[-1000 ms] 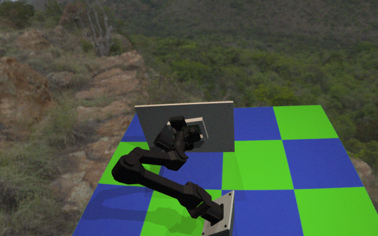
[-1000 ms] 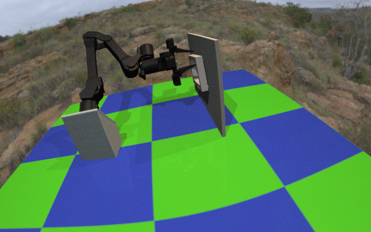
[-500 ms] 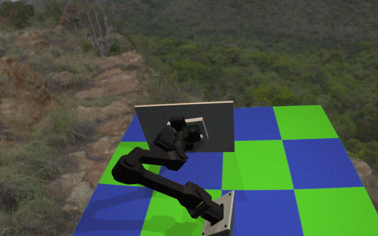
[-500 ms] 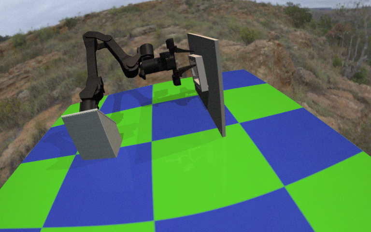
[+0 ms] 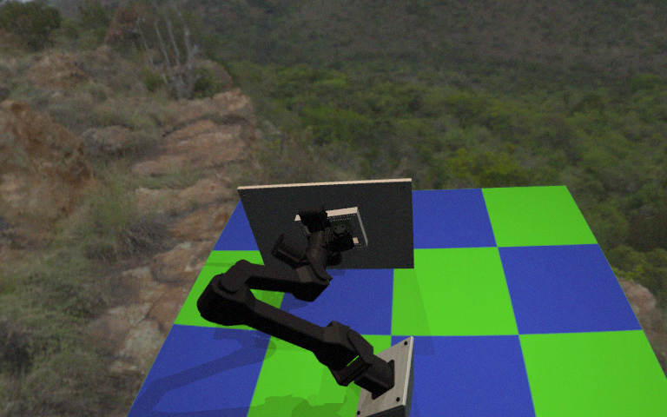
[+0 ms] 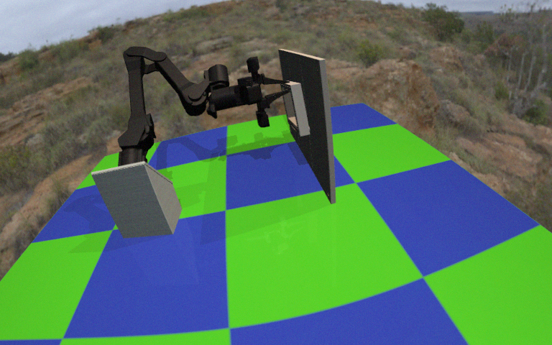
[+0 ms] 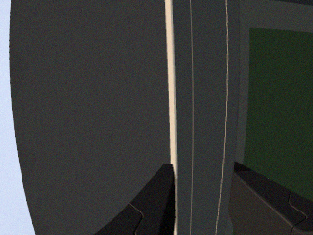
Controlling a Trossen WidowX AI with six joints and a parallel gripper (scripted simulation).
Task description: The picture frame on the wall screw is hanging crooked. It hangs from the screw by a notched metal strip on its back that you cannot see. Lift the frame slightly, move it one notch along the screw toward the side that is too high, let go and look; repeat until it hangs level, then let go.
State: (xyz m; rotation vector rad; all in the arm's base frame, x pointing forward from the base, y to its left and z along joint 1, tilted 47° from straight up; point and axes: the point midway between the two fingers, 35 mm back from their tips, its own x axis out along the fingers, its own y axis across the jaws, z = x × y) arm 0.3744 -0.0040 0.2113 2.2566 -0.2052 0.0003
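My gripper tip is 50 mm above the picture frame, 10 mm to the left of it and 10 mm short of it. Round my gripper tip: wall panel: 70 mm below, 20 mm ahead, 10 mm to the left.
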